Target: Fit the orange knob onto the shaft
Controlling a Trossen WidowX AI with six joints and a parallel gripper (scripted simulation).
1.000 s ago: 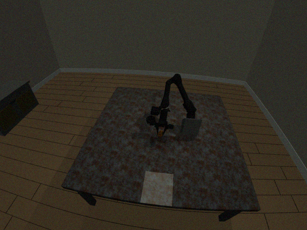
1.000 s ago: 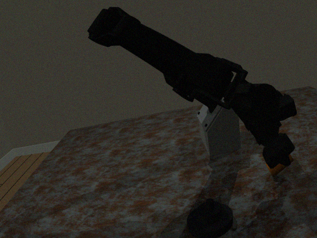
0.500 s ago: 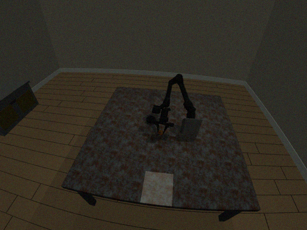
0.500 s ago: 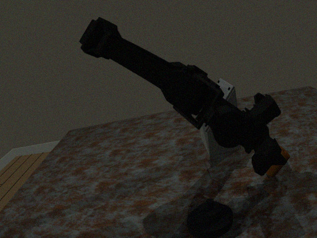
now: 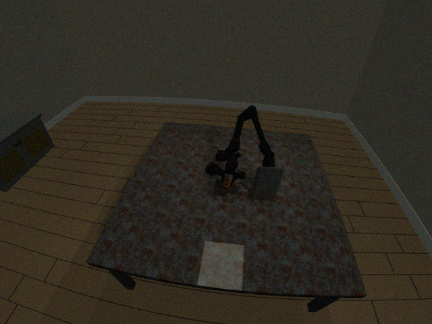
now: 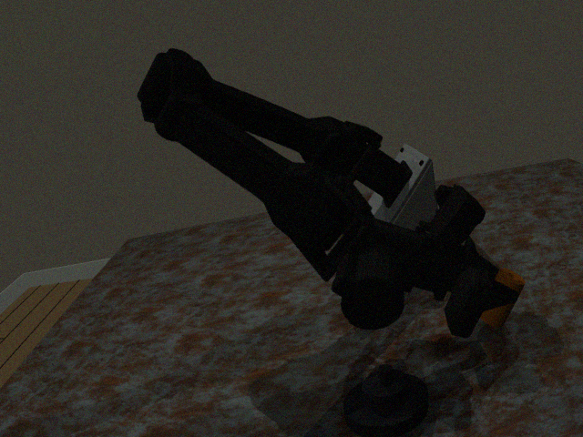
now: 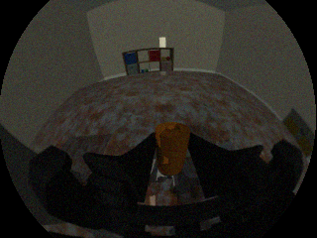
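Now: the orange knob 2 cm to the right of my gripper tip and 1 cm below it. The rest, counted from my gripper tip: dark round pedestal: 11 cm ahead, 18 cm to the right, 1 cm below.
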